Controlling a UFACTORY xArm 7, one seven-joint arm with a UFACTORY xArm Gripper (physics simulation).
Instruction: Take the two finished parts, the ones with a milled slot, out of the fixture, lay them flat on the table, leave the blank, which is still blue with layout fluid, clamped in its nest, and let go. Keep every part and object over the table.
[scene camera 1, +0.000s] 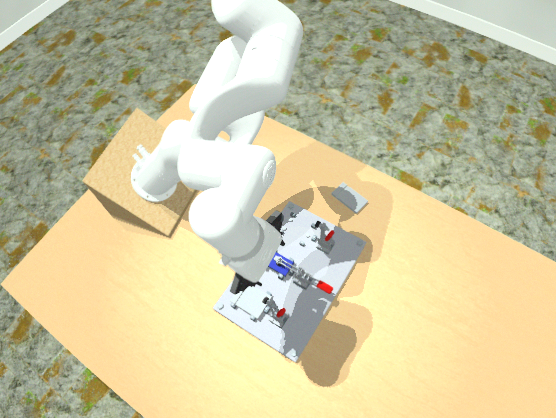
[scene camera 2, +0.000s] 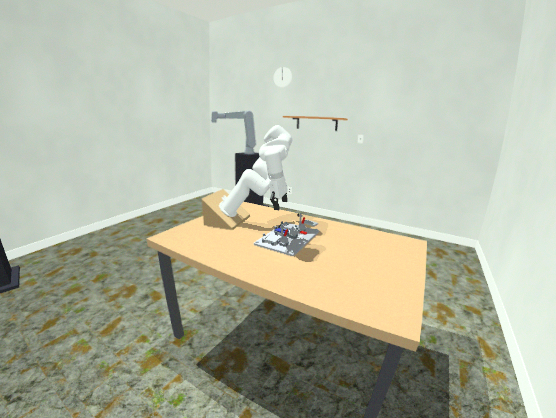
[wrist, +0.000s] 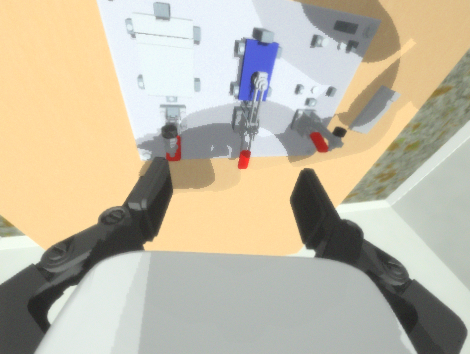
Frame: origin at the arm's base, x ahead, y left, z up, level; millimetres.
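Seen in the pictures: gripper, fingertip midpoint: (scene camera 1: 267, 261) (scene camera 2: 281, 205) (wrist: 234, 179); arm's base, origin of the base link: (scene camera 1: 154, 179) (scene camera 2: 227, 209).
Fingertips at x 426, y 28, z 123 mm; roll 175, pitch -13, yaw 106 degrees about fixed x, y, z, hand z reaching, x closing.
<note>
Pixels of each thing's top centre, then the offset from my fingertips to it. "pt": a spot on its surface instead. Level surfaces: height alone.
- pale finished part, middle of its top: (wrist: 167, 61) (scene camera 1: 250, 297) (scene camera 2: 271, 237) dz -166, dx -16, dy -52 mm
- toggle clamp, surface spot: (wrist: 171, 112) pt dz -180, dx +50, dy -39 mm
- table, its level: dz -206 mm
- clamp's red handle, middle of its top: (wrist: 325, 151) (scene camera 1: 331, 232) dz -106, dx +18, dy +182 mm
My gripper (scene camera 1: 262, 255) (scene camera 2: 280, 203) (wrist: 234, 179) is open and empty, above the fixture plate (scene camera 1: 300, 332) (wrist: 217, 20). One pale finished part (scene camera 1: 251, 303) (wrist: 166, 65) lies in an end nest, its slot line showing in the wrist view. The toggle clamp (wrist: 171, 112) beside it is raised, its black tip off the part. The blue blank (scene camera 1: 283, 265) (wrist: 255, 62) sits in the middle nest with a clamp arm pressed on it and its red handle (scene camera 1: 325, 286) (wrist: 244, 159) low. The other finished part (scene camera 1: 350, 198) (wrist: 376, 110) lies flat on the table (scene camera 1: 425, 300), beyond the plate.
The third nest, with several small pegs, holds no part. Its clamp's red handle (scene camera 1: 330, 235) (wrist: 319, 142) stands raised beside it, on the side near the loose part. The arm's wooden wedge base (scene camera 1: 132, 137) (scene camera 2: 214, 212) stands at one end of the table.
</note>
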